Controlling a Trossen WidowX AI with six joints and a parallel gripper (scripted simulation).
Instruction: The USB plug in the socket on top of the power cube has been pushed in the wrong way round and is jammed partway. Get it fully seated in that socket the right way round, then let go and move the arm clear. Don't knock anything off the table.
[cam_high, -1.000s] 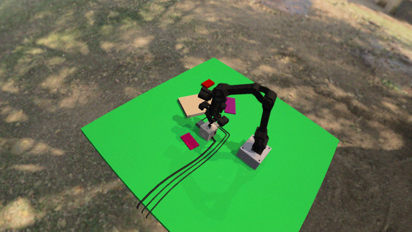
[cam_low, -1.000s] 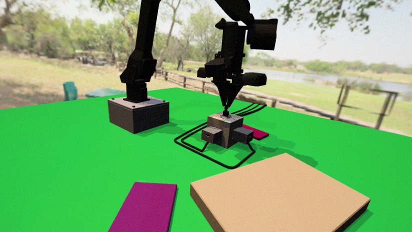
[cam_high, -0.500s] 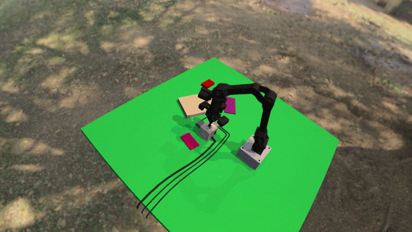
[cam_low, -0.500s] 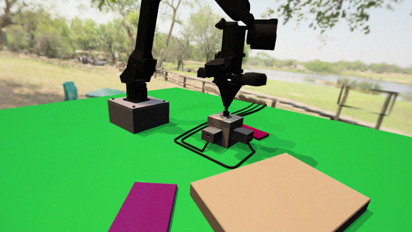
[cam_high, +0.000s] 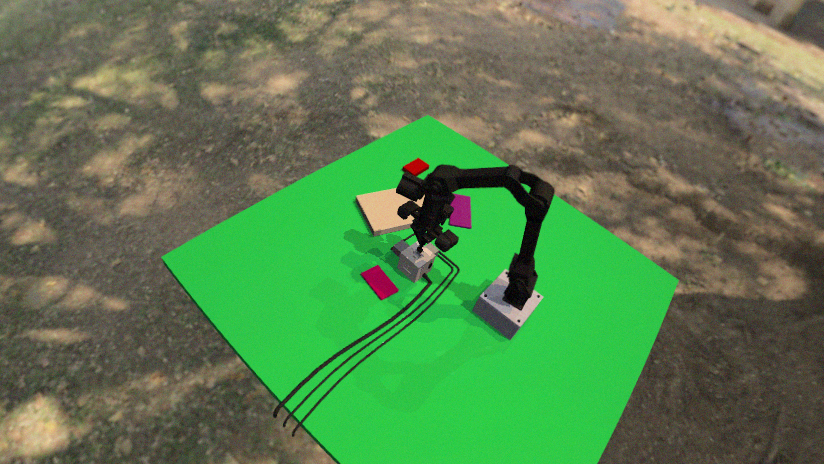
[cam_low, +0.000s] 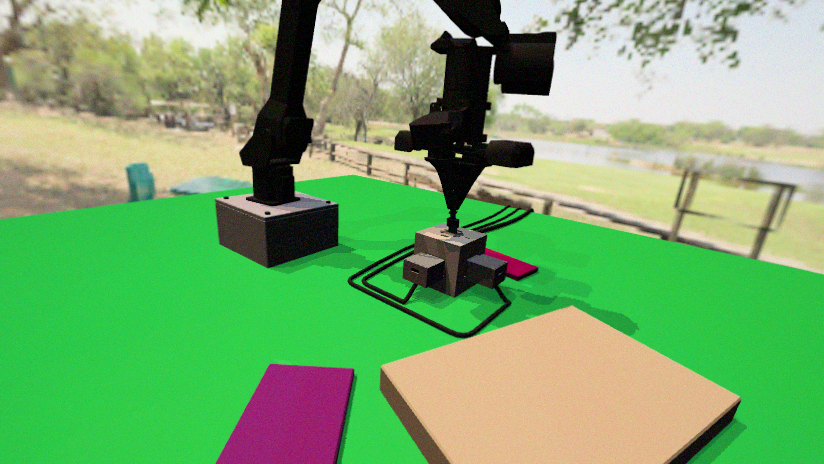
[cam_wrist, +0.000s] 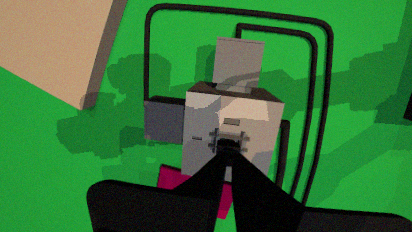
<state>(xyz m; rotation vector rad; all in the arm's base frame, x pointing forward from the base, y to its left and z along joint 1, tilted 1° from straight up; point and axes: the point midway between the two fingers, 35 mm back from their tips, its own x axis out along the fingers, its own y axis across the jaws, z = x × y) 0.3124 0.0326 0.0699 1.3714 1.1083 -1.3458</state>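
Now: the socket 1 cm to the left of my gripper tip and 4 cm below it. From my gripper tip the other things lie so: black USB plug: 2 cm below; pink card: 5 cm ahead, 12 cm to the left, 11 cm below; tan slab: 18 cm ahead, 18 cm to the right, 10 cm below.
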